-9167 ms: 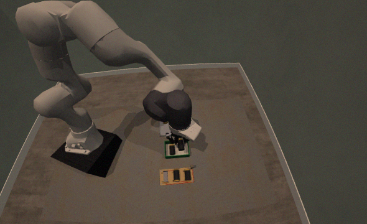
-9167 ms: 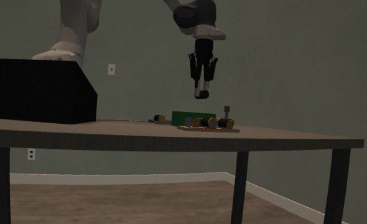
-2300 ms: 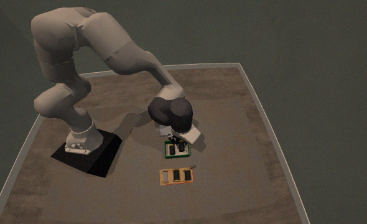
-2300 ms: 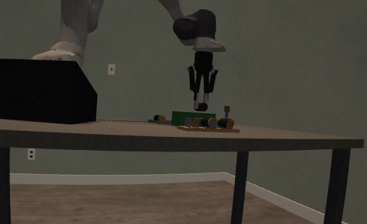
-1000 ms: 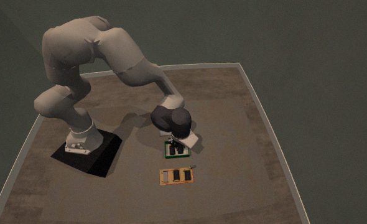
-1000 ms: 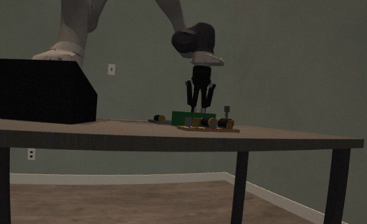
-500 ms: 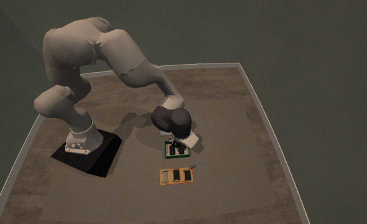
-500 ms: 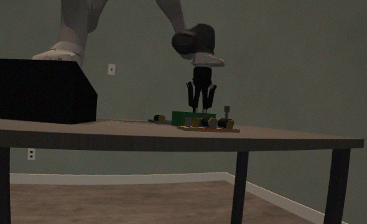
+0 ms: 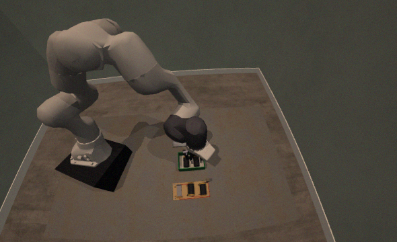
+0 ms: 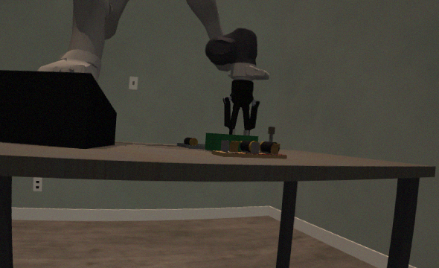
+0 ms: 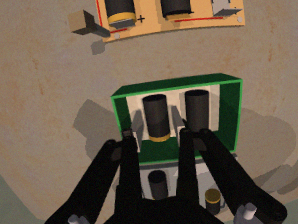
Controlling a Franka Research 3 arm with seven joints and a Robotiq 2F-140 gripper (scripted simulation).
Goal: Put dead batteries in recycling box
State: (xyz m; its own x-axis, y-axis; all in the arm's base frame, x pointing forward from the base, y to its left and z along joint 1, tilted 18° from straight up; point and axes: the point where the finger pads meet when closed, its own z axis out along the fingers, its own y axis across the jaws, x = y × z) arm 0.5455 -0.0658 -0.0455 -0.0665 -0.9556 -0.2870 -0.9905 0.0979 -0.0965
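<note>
The green recycling box lies 30 mm behind my hand and 30 mm below it. From my hand the other things lie so: holder 50 mm behind, 160 mm to the right, 40 mm below; bulb 40 mm ahead, 130 mm to the right, 40 mm above; grey tray 30 mm behind, 200 mm to the left, 40 mm below.
</note>
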